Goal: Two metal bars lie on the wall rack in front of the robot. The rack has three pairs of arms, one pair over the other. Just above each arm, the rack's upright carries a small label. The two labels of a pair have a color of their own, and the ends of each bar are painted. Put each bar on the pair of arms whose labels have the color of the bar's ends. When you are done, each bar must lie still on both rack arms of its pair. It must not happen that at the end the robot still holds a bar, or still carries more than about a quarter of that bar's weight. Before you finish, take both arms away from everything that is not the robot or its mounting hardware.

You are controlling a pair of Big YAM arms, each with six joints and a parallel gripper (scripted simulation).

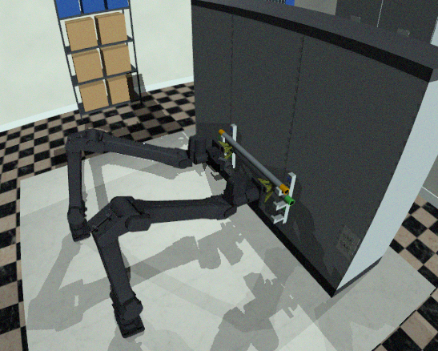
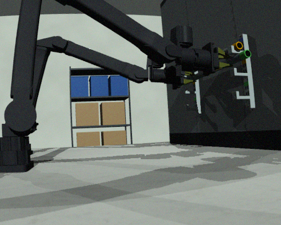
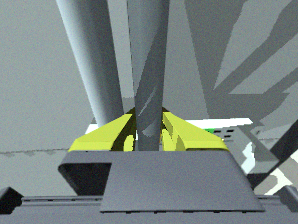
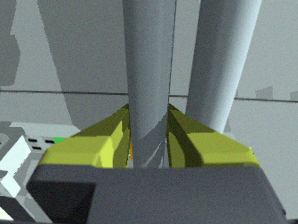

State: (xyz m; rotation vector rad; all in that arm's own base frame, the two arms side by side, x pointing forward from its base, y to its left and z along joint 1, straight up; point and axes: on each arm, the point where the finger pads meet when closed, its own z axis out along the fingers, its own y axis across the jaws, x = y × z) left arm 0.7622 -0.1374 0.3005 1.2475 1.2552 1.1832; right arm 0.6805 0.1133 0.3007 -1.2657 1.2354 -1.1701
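Now: the orange-ended bar 140 mm to the right of my left hand, 40 mm above it and 30 mm behind it. Round my left hand: green-ended bar: 150 mm to the right, 20 mm behind; then grey cabinet wall: 170 mm ahead, 150 mm above, 130 mm to the right; then wall outlet: 660 mm to the right, 60 mm behind.
The green-ended bar lies 2 cm ahead of my right hand and 15 cm to the left of it. Also, from my right hand: grey cabinet wall (22 cm ahead, 16 cm to the left, 15 cm above); orange-ended bar (2 cm ahead, 16 cm to the left, 4 cm above); wall outlet (2 cm behind, 36 cm to the right).
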